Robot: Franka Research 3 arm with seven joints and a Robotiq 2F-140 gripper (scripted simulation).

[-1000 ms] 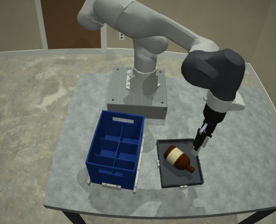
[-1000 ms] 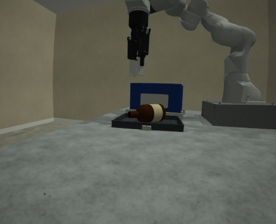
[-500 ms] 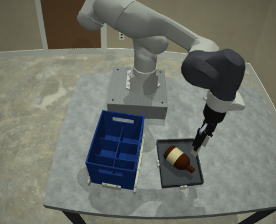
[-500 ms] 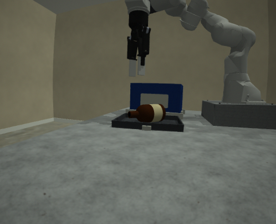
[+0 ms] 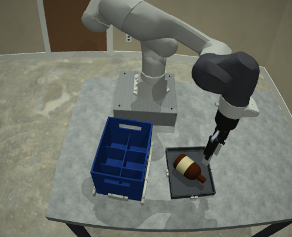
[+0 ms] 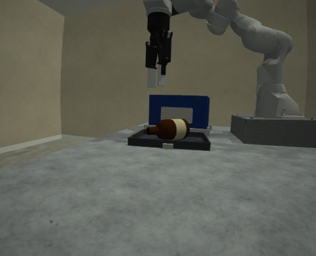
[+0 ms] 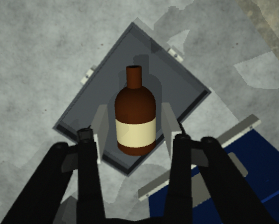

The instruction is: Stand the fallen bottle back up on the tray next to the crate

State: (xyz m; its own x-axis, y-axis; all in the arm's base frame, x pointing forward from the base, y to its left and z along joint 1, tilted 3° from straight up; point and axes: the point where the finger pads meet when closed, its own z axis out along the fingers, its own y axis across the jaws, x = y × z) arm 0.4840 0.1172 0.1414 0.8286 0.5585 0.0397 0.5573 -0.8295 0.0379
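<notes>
My gripper is now 40 mm past the brown bottle, 30 mm to the left of it and 180 mm above it. From my hand the other things lie so: blue crate 110 mm behind, 300 mm to the right, 130 mm below; dark grey tray 60 mm behind, 20 mm to the right, 210 mm below.
</notes>
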